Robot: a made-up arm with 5 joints.
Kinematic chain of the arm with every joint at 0, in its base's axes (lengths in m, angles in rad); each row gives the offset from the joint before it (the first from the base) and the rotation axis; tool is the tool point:
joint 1: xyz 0 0 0.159 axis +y
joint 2: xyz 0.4 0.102 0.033 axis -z
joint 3: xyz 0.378 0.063 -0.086 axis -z
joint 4: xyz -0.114 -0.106 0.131 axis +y
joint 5: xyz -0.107 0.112 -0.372 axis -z
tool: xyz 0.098 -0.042 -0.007
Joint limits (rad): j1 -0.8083..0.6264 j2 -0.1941..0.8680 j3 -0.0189..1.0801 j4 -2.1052..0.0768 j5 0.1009..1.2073
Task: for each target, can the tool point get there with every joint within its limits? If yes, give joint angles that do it. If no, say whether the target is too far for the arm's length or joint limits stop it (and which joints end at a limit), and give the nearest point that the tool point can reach.
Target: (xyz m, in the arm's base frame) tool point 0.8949 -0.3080 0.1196
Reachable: yes | joints 0.2063 0.6477 0.0706 -1.8609 0.5280
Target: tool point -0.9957 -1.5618 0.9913
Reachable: no: too far | nearest point 0.2309 -0.3686 0.7265 | short by 1.732 m
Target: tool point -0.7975 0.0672 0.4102
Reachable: no: joint limits stop it (at a limit: joint 1, joint 2, joint 3, joint 4) | nearest point 0.2002 -0.3382 0.6865 | short by 1.112 m
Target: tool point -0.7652 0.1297 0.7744
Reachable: no: joint limits stop it (at a limit: joint 1, joint 2, joint 3, joint 4) | nearest point 0.1992 -0.3324 0.7193 | short by 1.071 m
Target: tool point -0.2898 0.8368 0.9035
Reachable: no: joint limits stop it (at a limit: joint 1, joint 2, joint 3, joint 4, joint 5) | nearest point 0.4913 0.2384 1.0486 | short by 0.995 m
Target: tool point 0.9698 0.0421 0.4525
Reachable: yes | joints -0.1337 -0.0368 0.3555 -1.8530 0.2564
